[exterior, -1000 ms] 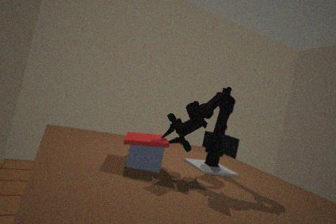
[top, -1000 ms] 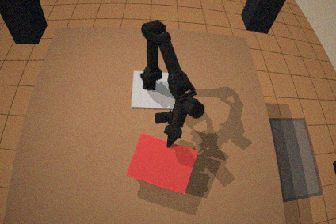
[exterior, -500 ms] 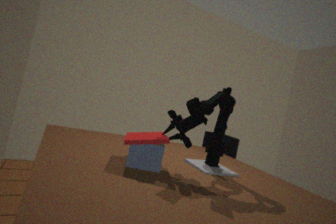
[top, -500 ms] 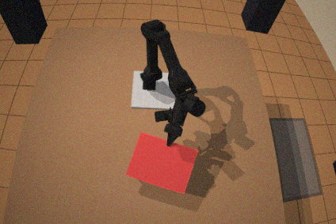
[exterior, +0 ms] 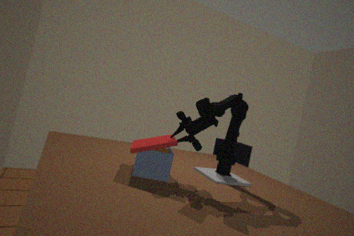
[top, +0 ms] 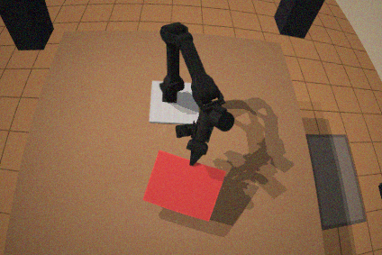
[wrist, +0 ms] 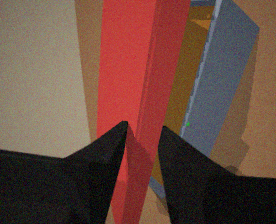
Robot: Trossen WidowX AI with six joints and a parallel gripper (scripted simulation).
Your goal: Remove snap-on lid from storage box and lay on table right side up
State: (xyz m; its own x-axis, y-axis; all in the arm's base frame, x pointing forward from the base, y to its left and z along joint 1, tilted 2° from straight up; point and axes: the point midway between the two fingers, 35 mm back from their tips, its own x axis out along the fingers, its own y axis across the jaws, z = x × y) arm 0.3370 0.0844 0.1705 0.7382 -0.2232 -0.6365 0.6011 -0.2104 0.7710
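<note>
Right now the lid is 70 mm ahead of my gripper tip, 20 mm to the right of it and 20 mm below it. Round my gripper tip: storage box 100 mm below, 60 mm ahead, 20 mm to the right.
</note>
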